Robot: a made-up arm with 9 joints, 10 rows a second.
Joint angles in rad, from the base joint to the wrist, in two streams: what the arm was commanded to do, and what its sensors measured. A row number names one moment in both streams.
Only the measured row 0 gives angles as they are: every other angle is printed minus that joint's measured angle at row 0.
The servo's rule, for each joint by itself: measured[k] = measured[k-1] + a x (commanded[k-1-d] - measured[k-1]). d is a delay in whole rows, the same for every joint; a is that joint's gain. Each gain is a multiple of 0.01, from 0.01 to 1. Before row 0 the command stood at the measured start. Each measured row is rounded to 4 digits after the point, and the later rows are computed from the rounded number. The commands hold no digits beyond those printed.
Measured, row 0:
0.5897, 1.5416, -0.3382, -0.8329, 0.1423, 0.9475, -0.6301, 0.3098, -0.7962
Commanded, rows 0 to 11:
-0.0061, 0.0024, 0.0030, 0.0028, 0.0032, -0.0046, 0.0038, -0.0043, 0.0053
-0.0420, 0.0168, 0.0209, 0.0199, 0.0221, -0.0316, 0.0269, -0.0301, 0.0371
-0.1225, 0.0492, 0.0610, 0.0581, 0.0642, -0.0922, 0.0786, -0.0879, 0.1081
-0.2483, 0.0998, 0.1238, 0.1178, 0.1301, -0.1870, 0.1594, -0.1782, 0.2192
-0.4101, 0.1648, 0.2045, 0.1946, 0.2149, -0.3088, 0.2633, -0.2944, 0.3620
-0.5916, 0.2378, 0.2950, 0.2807, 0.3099, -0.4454, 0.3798, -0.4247, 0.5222
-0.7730, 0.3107, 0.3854, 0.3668, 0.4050, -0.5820, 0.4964, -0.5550, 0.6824
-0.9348, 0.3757, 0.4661, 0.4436, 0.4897, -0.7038, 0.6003, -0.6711, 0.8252
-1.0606, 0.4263, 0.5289, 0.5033, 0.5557, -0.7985, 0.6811, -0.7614, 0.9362
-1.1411, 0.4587, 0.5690, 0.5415, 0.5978, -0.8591, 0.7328, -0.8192, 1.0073
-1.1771, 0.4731, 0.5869, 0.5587, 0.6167, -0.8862, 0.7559, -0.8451, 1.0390
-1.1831, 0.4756, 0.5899, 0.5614, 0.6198, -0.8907, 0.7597, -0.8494, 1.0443
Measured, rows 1 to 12:
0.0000, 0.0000, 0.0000, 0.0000, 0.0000, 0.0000, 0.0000, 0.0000, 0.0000
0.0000, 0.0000, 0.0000, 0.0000, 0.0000, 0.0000, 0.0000, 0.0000, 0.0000
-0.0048, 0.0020, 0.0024, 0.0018, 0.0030, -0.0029, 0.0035, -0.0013, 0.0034
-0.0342, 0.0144, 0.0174, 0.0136, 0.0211, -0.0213, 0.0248, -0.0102, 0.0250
-0.1040, 0.0436, 0.0527, 0.0425, 0.0620, -0.0667, 0.0738, -0.0343, 0.0782
-0.2180, 0.0908, 0.1103, 0.0914, 0.1267, -0.1437, 0.1517, -0.0789, 0.1684
-0.3698, 0.1530, 0.1866, 0.1585, 0.2105, -0.2494, 0.2533, -0.1457, 0.2923
-0.5450, 0.2242, 0.2744, 0.2379, 0.3049, -0.3748, 0.3684, -0.2322, 0.4394
-0.7251, 0.2969, 0.3643, 0.3217, 0.4000, -0.5074, 0.4849, -0.3323, 0.5949
-0.8908, 0.3631, 0.4468, 0.4009, 0.4852, -0.6331, 0.5899, -0.4373, 0.7423
-1.0249, 0.4162, 0.5133, 0.4675, 0.5522, -0.7390, 0.6729, -0.5378, 0.8664
-1.1167, 0.4519, 0.5584, 0.5156, 0.5955, -0.8159, 0.7274, -0.6250, 0.9566
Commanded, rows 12 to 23:
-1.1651, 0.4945, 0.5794, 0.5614, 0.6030, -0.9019, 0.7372, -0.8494, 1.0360
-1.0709, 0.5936, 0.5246, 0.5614, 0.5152, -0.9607, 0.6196, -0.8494, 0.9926
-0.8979, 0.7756, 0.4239, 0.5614, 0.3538, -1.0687, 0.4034, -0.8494, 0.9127
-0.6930, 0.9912, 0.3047, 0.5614, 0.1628, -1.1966, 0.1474, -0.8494, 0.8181
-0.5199, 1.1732, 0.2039, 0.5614, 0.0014, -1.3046, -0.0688, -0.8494, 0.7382
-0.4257, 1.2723, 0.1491, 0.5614, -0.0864, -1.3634, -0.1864, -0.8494, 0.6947
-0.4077, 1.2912, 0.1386, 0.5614, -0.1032, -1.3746, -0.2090, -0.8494, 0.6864
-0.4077, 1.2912, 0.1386, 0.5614, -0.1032, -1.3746, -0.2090, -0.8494, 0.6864
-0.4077, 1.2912, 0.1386, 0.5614, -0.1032, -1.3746, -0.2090, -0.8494, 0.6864
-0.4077, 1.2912, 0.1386, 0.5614, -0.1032, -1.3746, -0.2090, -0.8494, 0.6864
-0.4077, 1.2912, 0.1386, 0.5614, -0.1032, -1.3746, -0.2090, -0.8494, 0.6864
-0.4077, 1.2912, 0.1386, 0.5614, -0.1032, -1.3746, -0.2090, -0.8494, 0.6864
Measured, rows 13 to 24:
-1.1644, 0.4697, 0.5815, 0.5436, 0.6156, -0.8609, 0.7533, -0.6932, 1.0093
-1.1792, 0.4747, 0.5883, 0.5552, 0.6196, -0.8800, 0.7591, -0.7416, 1.0317
-1.1681, 0.4913, 0.5811, 0.5592, 0.6038, -0.8940, 0.7392, -0.7750, 1.0345
-1.0913, 0.5772, 0.5353, 0.5606, 0.5196, -0.9367, 0.6304, -0.7981, 1.0077
-0.9385, 0.7439, 0.4451, 0.5611, 0.3621, -1.0212, 0.4238, -0.8140, 0.9469
-0.7446, 0.9516, 0.3314, 0.5613, 0.1728, -1.1335, 0.1723, -0.8250, 0.8645
-0.5671, 1.1377, 0.2281, 0.5614, 0.0100, -1.2430, -0.0471, -0.8326, 0.7837
-0.4554, 1.2508, 0.1641, 0.5614, -0.0816, -1.3201, -0.1739, -0.8378, 0.7267
-0.4177, 1.2847, 0.1434, 0.5614, -0.1021, -1.3550, -0.2058, -0.8414, 0.7009
-0.4098, 1.2902, 0.1395, 0.5614, -0.1031, -1.3675, -0.2087, -0.8439, 0.6916
-0.4081, 1.2910, 0.1388, 0.5614, -0.1032, -1.3720, -0.2090, -0.8456, 0.6883
-0.4078, 1.2912, 0.1386, 0.5614, -0.1032, -1.3737, -0.2090, -0.8468, 0.6871

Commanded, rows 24 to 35:
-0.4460, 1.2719, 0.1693, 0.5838, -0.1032, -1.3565, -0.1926, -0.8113, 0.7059
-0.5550, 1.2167, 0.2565, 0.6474, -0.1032, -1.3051, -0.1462, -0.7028, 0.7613
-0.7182, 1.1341, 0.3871, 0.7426, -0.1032, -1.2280, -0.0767, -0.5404, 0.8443
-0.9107, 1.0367, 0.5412, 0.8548, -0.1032, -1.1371, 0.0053, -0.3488, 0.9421
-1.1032, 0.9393, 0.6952, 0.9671, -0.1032, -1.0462, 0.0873, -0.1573, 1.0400
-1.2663, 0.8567, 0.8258, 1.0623, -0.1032, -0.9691, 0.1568, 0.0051, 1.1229
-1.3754, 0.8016, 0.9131, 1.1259, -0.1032, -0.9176, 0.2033, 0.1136, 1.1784
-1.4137, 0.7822, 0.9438, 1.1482, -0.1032, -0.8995, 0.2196, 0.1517, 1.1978
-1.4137, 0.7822, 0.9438, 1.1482, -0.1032, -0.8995, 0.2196, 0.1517, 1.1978
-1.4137, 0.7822, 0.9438, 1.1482, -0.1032, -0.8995, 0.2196, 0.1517, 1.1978
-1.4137, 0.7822, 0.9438, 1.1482, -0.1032, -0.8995, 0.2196, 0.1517, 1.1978
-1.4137, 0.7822, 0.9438, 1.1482, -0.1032, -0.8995, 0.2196, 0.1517, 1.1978
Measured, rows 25 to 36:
-0.4077, 1.2912, 0.1386, 0.5614, -0.1032, -1.3743, -0.2090, -0.8476, 0.6867
-0.4077, 1.2912, 0.1386, 0.5614, -0.1032, -1.3745, -0.2090, -0.8482, 0.6865
-0.4380, 1.2750, 0.1635, 0.5760, -0.1032, -1.3630, -0.1941, -0.8368, 0.6989
-0.5304, 1.2260, 0.2388, 0.6224, -0.1032, -1.3259, -0.1505, -0.7953, 0.7388
-0.6788, 1.1488, 0.3589, 0.7005, -0.1032, -1.2632, -0.0833, -0.7163, 0.8063
-0.8620, 1.0546, 0.5066, 0.8008, -0.1032, -1.1825, -0.0027, -0.6024, 0.8932
-1.0525, 0.9577, 0.6594, 0.9089, -0.1032, -1.0953, 0.0792, -0.4644, 0.9872
-1.2214, 0.8729, 0.7942, 1.0086, -0.1032, -1.0145, 0.1498, -0.3189, 1.0740
-1.3431, 0.8130, 0.8905, 1.0848, -0.1032, -0.9525, 0.1985, -0.1848, 1.1408
-1.3989, 0.7871, 0.9337, 1.1260, -0.1032, -0.9186, 0.2177, -0.0805, 1.1773
-1.4106, 0.7830, 0.9419, 1.1404, -0.1032, -0.9064, 0.2194, -0.0085, 1.1904
-1.4130, 0.7823, 0.9434, 1.1455, -0.1032, -0.9020, 0.2196, 0.0412, 1.1951

